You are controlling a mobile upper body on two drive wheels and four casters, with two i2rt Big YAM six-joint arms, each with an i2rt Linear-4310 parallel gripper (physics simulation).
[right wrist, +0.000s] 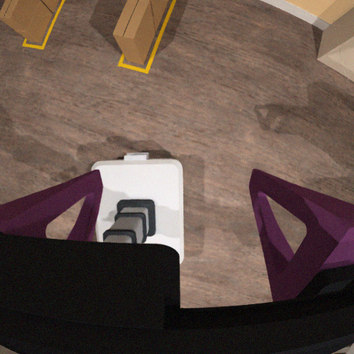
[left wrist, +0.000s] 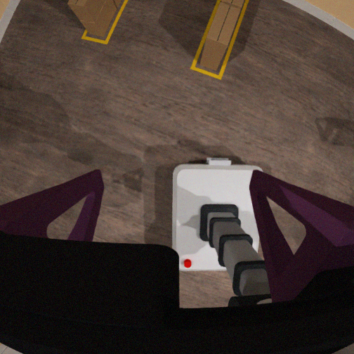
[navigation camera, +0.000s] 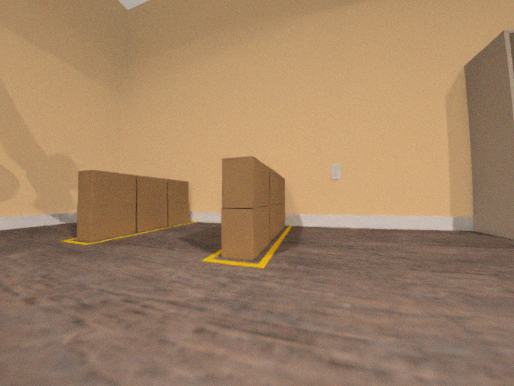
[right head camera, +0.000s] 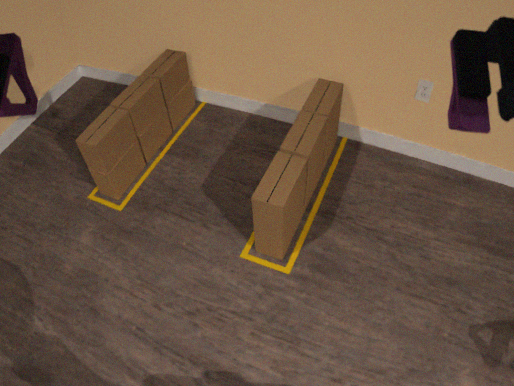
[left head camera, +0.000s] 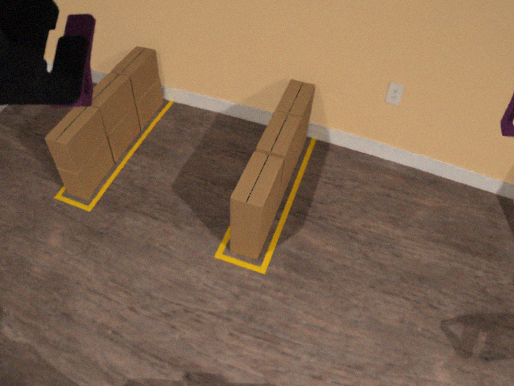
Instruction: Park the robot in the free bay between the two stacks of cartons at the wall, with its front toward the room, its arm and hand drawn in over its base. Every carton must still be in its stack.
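Places are measured from the left arm's base along level axes (x up, y ahead, z left), in centimetres.
Pixels of known places: left gripper, fingertip midpoint: [left head camera: 37, 99]; right gripper, fingertip midpoint: [right head camera: 503, 125].
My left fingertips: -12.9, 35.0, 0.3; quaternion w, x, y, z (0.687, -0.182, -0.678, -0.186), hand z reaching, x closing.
Observation:
Ahead of a thing's pixels: the offset from my left fingertips to its top centre, as dx, dy, dz. "spot": to the spot under its first point. Level surfaces: height alone.
The left stack of cartons [left head camera: 120, 112] [right head camera: 150, 112] [left wrist: 100, 17] [navigation camera: 112, 210] stands upright in a row to the wall. The right stack [left head camera: 272, 162] [right head camera: 295, 170] [left wrist: 216, 52] [right wrist: 137, 42] [navigation camera: 237, 230] is also upright and nearer in the navigation view. The shadowed bay floor @(dx -128.0) [left head camera: 200, 165] [right head camera: 225, 170] lies between them. The navigation camera faces the wall and the stacks' near ends. My left gripper [left wrist: 176, 177] and right gripper [right wrist: 176, 173] are open and empty, high above the white base [left wrist: 192, 182] [right wrist: 167, 187]. Part of the base shows between each gripper's fingers.
Yellow floor lines @(spot: -127.9, +57.9, -17.8) [left head camera: 240, 265] [right head camera: 265, 265] [navigation camera: 235, 264] edge the stacks. The wall [left head camera: 350, 45] [navigation camera: 350, 100] behind carries a white outlet @(-82.3, +125.9, -86.1) [left head camera: 394, 94] [right head camera: 424, 91] [navigation camera: 335, 171]. A pale cabinet [right wrist: 342, 45] [navigation camera: 490, 140] stands at the right by the wall. A room corner is at the left.

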